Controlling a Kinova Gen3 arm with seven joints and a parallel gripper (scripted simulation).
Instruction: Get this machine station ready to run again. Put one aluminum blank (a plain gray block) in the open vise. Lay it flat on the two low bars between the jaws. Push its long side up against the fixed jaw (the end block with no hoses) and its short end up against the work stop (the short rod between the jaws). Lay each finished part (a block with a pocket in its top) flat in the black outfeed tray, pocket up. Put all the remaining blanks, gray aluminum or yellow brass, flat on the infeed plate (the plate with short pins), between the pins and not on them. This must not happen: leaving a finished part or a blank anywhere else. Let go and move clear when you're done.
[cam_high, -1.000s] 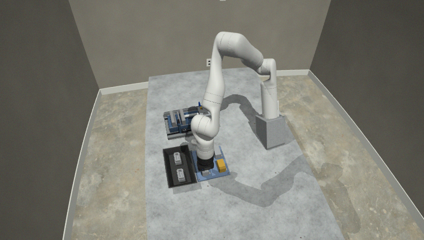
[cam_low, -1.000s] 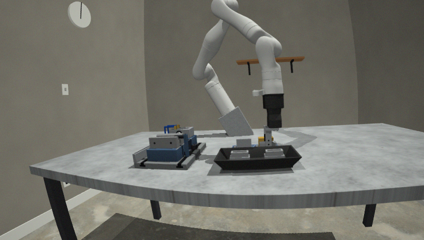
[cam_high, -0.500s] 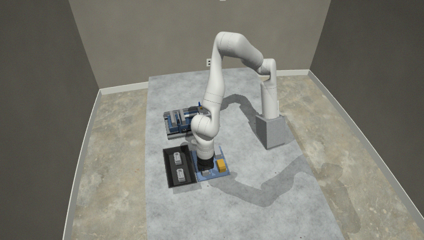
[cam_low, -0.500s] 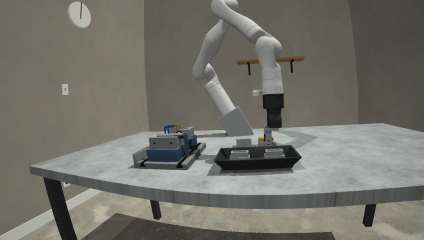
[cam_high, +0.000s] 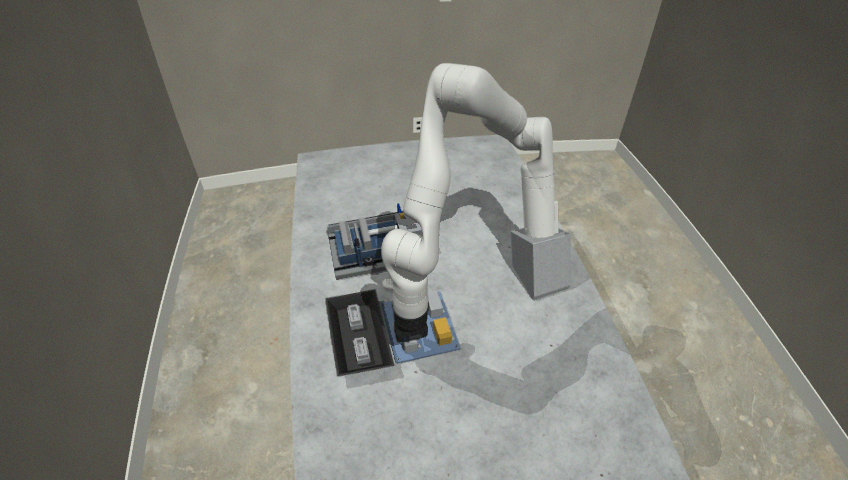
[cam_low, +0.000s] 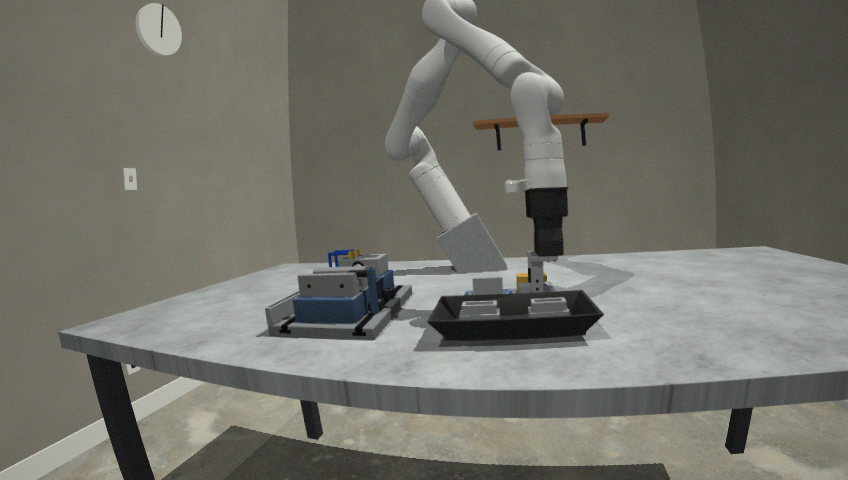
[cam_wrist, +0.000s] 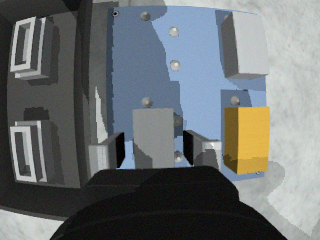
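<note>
The yellow brass blank is 9 cm behind my hand, 1 cm to the right of it and 3 cm below it. Round my hand: vise 4 cm ahead, 35 cm to the right, 1 cm below.
</note>
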